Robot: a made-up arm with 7 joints. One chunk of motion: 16 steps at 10 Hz.
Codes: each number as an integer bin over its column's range. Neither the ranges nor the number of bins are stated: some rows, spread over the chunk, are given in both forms.
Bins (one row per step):
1: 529 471 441 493 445 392 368
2: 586 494 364 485 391 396 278
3: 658 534 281 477 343 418 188
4: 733 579 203 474 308 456 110
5: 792 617 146 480 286 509 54
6: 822 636 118 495 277 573 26
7: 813 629 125 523 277 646 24
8: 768 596 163 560 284 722 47
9: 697 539 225 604 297 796 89
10: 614 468 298 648 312 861 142
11: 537 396 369 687 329 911 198
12: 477 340 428 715 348 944 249
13: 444 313 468 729 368 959 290
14: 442 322 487 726 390 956 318
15: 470 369 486 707 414 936 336
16: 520 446 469 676 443 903 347
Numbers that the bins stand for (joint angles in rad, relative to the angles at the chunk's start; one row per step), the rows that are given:
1: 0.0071 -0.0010 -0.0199 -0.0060 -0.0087 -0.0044 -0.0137
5: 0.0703 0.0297 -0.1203 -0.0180 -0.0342 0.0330 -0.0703
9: 0.0474 0.0133 -0.0934 0.0962 -0.0324 0.1250 -0.0640
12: -0.0054 -0.0285 -0.0243 0.1985 -0.0243 0.1724 -0.0351
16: 0.0049 -0.0062 -0.0104 0.1625 -0.0090 0.1592 -0.0175
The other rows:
2: 0.0208 0.0038 -0.0461 -0.0134 -0.0174 -0.0032 -0.0299
3: 0.0381 0.0123 -0.0744 -0.0207 -0.0251 0.0039 -0.0461
4: 0.0561 0.0217 -0.1009 -0.0235 -0.0307 0.0161 -0.0602
6: 0.0775 0.0337 -0.1298 -0.0041 -0.0356 0.0535 -0.0753
7: 0.0753 0.0322 -0.1275 0.0216 -0.0356 0.0769 -0.0757
8: 0.0645 0.0253 -0.1145 0.0557 -0.0345 0.1013 -0.0715
10: 0.0275 -0.0016 -0.0686 0.1368 -0.0300 0.1458 -0.0544
11: 0.0090 -0.0168 -0.0444 0.1727 -0.0273 0.1618 -0.0443
13: -0.0133 -0.0342 -0.0107 0.2114 -0.0211 0.1772 -0.0277
14: -0.0138 -0.0323 -0.0043 0.2086 -0.0175 0.1762 -0.0227
15: -0.0071 -0.0224 -0.0046 0.1911 -0.0137 0.1698 -0.0195

